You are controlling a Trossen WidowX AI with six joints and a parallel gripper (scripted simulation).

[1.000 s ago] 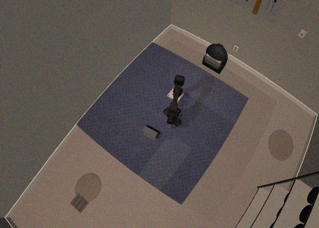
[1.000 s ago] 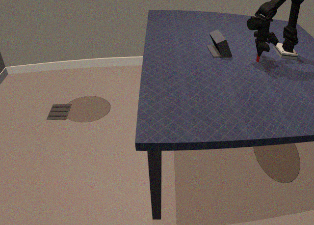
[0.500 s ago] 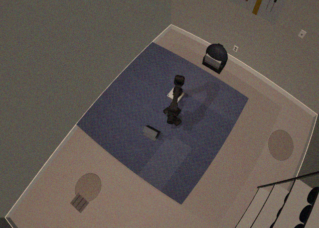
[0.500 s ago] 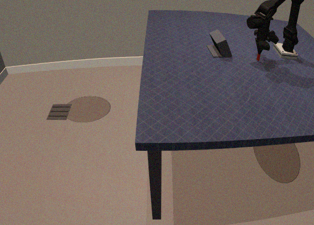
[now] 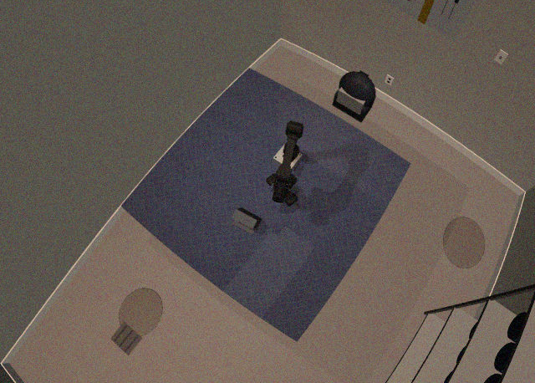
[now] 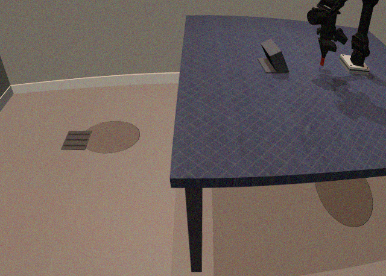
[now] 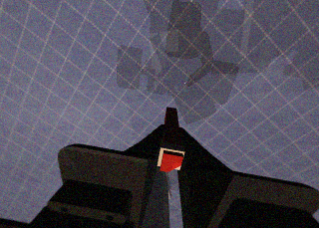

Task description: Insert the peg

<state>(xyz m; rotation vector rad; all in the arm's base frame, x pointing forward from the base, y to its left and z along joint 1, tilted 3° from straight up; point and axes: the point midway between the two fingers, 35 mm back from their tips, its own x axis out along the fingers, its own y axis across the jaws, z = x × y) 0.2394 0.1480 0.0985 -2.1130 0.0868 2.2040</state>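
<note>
Now: gripper tip 20 cm short of the grey sloped panel, 6 cm to the left of it and 6 cm above it. Round my gripper tip: red peg 2 cm above.
</note>
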